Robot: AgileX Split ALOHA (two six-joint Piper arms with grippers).
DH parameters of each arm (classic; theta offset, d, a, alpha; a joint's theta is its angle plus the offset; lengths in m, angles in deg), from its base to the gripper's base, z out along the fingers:
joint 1: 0 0.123 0 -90
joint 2: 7.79 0 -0.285 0
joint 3: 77.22 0 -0.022 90
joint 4: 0 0.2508 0 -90
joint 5: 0 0 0.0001 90
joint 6: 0 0.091 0 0
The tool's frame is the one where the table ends.
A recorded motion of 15 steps. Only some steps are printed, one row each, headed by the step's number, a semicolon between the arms.
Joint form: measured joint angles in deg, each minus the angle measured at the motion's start. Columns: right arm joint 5, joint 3, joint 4, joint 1, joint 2, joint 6; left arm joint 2, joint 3, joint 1, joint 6, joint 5, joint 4.
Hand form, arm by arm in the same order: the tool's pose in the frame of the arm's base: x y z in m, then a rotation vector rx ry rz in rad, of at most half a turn. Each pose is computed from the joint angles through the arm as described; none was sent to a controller.
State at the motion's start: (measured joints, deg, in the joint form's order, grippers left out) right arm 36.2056 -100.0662 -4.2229 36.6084 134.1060 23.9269; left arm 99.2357 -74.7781 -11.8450 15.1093 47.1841 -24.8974
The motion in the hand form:
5: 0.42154 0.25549 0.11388 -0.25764 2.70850 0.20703; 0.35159 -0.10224 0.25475 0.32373 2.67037 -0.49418
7: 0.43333 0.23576 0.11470 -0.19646 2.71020 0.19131; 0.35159 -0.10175 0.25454 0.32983 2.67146 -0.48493
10: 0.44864 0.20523 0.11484 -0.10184 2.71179 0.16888; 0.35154 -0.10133 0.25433 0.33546 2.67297 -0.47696
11: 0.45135 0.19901 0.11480 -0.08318 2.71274 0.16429; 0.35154 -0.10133 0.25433 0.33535 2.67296 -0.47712
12: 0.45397 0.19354 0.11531 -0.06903 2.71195 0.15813; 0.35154 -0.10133 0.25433 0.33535 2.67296 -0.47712
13: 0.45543 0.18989 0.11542 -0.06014 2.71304 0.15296; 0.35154 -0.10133 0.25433 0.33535 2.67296 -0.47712
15: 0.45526 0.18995 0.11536 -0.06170 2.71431 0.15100; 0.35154 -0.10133 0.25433 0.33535 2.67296 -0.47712
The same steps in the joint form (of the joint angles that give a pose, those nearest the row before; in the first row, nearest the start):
5: -0.17 -0.12 -0.39 -4.89 0.07 0.05; 0.00 0.00 0.00 0.00 0.11 0.27
7: 0.01 -0.32 -0.52 -7.54 0.07 0.05; 0.00 0.00 0.00 0.00 0.12 0.72
10: 0.06 -0.35 -0.68 -11.49 0.07 0.20; 0.00 0.00 0.00 0.00 0.17 1.13
11: 0.12 -0.36 -0.68 -12.28 0.07 0.20; 0.00 0.00 0.00 0.00 0.17 1.12
12: 0.24 -0.48 -0.83 -12.96 0.07 0.20; 0.00 0.00 0.00 0.00 0.17 1.12
13: 0.38 -0.52 -0.94 -13.41 0.07 0.20; 0.00 0.00 0.00 0.00 0.17 1.12
15: 0.48 -0.52 -1.01 -13.38 0.07 0.20; 0.00 0.00 0.00 0.00 0.17 1.12

